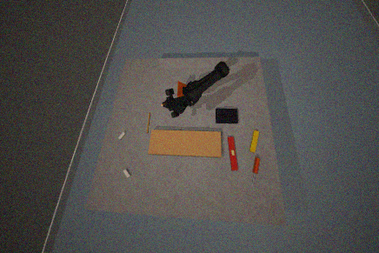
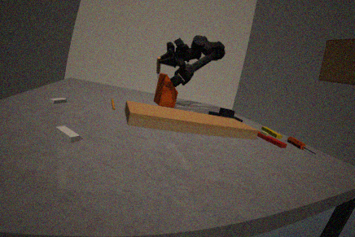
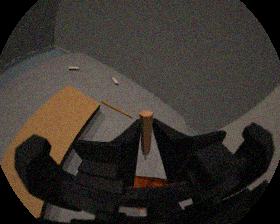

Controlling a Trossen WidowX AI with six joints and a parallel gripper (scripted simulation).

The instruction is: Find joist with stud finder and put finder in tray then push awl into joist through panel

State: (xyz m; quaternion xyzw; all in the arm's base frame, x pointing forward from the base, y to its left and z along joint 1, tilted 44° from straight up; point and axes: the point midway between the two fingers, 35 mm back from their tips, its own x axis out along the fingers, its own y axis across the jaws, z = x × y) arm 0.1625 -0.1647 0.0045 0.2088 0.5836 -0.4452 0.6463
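Now: the awl 40 mm below my gripper tip, 30 mm behind it and 20 mm to the left of it. Round my gripper tip: dark stud finder: 440 mm to the left, 170 mm below; then thin orange pencil: 220 mm below, 160 mm to the right, 50 mm ahead; then black tray: 460 mm to the left, 210 mm below.
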